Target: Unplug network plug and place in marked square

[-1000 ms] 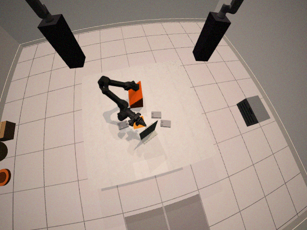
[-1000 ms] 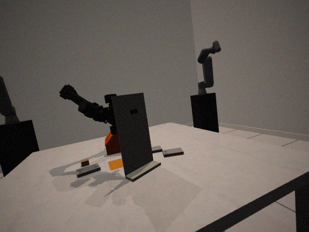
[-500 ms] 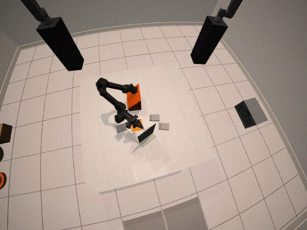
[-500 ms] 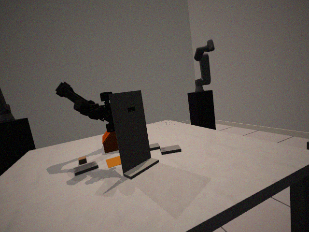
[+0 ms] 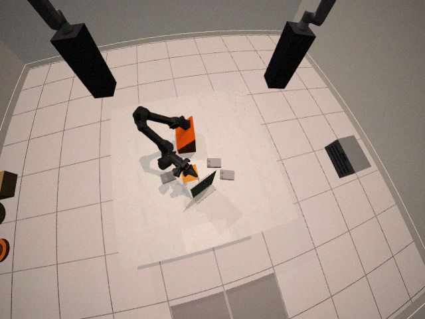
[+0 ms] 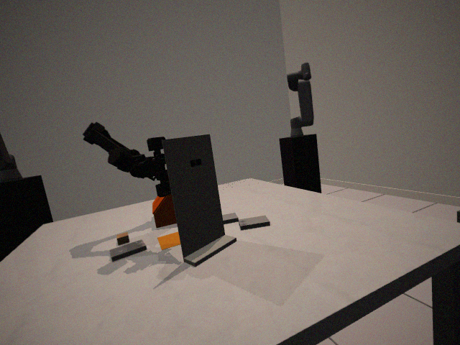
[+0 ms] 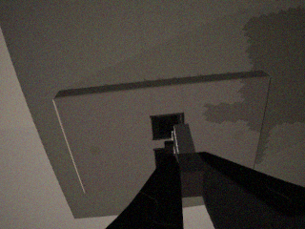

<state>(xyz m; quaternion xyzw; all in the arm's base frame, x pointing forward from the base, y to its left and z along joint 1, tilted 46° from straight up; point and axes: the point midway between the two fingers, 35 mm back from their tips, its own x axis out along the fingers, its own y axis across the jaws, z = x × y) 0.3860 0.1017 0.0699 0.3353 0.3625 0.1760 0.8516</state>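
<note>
The orange marked square is 26 cm below my gripper tip, 10 cm behind it and 6 cm to the right of it. The rest, counted from my gripper tip: upright grey panel (11 cm below, 4 cm to the left, 4 cm ahead); grey network plug (right at my gripper tip); small brown cube (25 cm to the right, 25 cm below, 19 cm behind).
</note>
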